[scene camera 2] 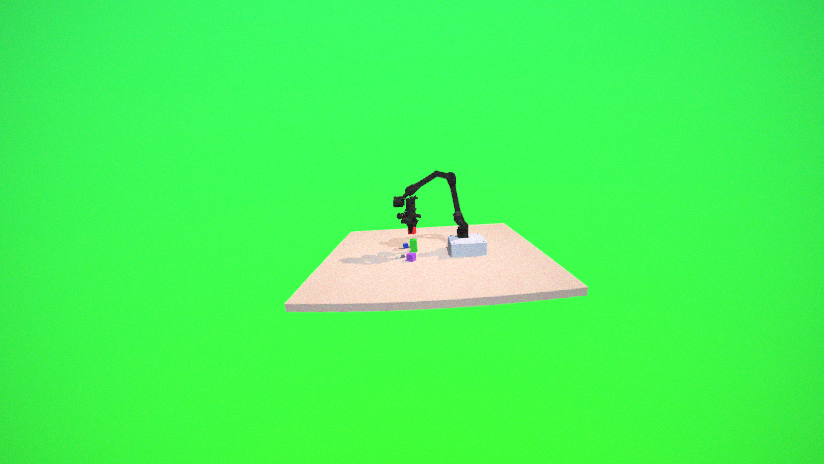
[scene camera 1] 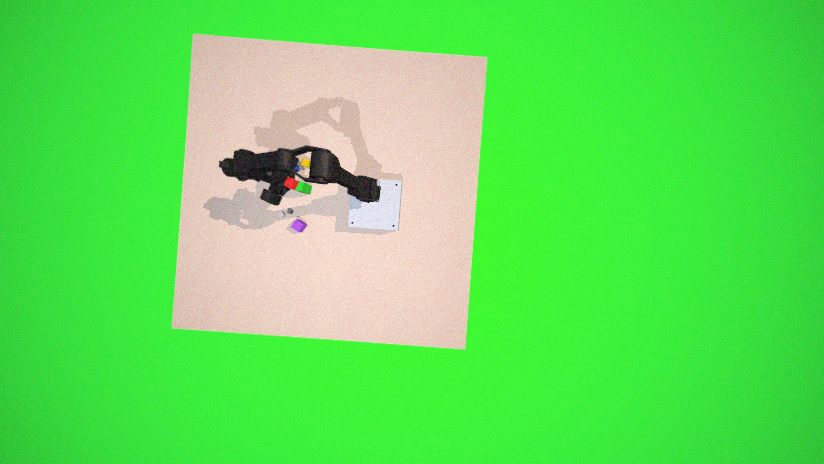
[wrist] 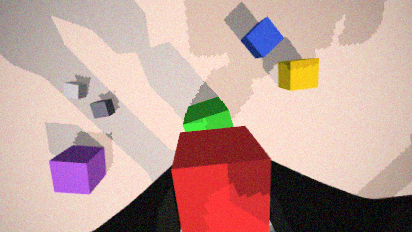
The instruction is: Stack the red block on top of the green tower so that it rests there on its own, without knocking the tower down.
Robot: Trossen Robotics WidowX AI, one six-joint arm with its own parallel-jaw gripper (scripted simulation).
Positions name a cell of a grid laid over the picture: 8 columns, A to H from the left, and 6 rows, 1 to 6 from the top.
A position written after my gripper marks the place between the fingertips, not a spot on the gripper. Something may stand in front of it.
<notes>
My gripper (wrist: E5) holds a red block. Further things: a blue cube (wrist: F1), a yellow cube (wrist: F2) and a purple cube (wrist: B5).
</notes>
